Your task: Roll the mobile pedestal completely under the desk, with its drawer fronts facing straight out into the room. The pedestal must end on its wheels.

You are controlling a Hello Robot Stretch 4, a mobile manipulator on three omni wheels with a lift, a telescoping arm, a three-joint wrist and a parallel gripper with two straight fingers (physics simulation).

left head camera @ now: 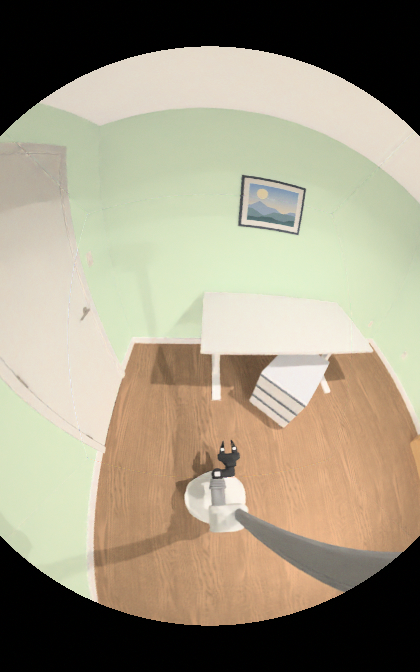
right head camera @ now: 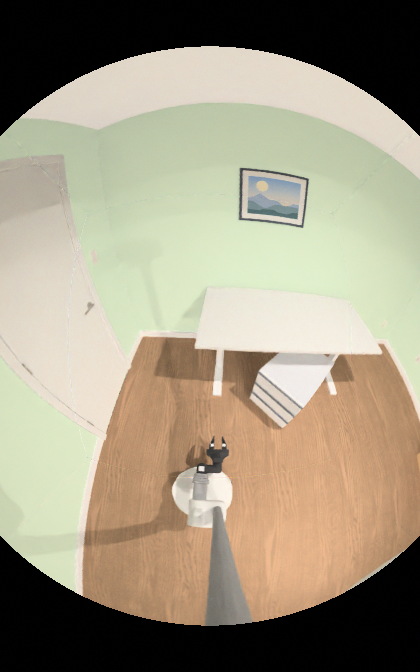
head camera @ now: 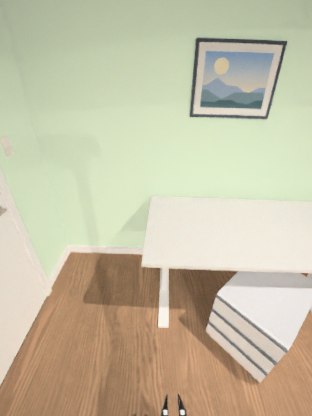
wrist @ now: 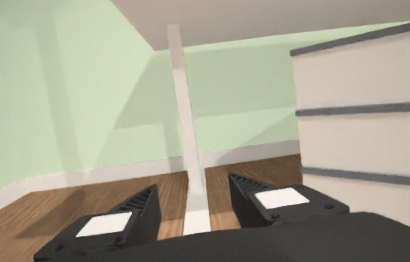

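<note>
The white pedestal (head camera: 270,310) (left head camera: 295,375) (right head camera: 295,375) (wrist: 355,80) stands upright, turned at an angle to the desk (head camera: 225,232) (left head camera: 270,325) (right head camera: 270,320) (wrist: 260,20). Its rear part is under the desk top and its front part sticks out. Its drawer fronts, with dark grey strips, face the front left in the head view. Its wheels are hidden. My gripper (head camera: 173,397) (left head camera: 227,443) (right head camera: 218,439) (wrist: 194,195) is open and empty, in front of the desk and left of the pedestal, apart from both.
The left desk leg (head camera: 164,300) (left head camera: 216,377) (right head camera: 218,372) (wrist: 186,110) stands left of the pedestal, with its foot reaching forward. The right desk leg (left head camera: 325,384) (right head camera: 331,384) is close to the pedestal's right side. A door (head camera: 17,285) (left head camera: 40,280) (right head camera: 40,280) is at the left.
</note>
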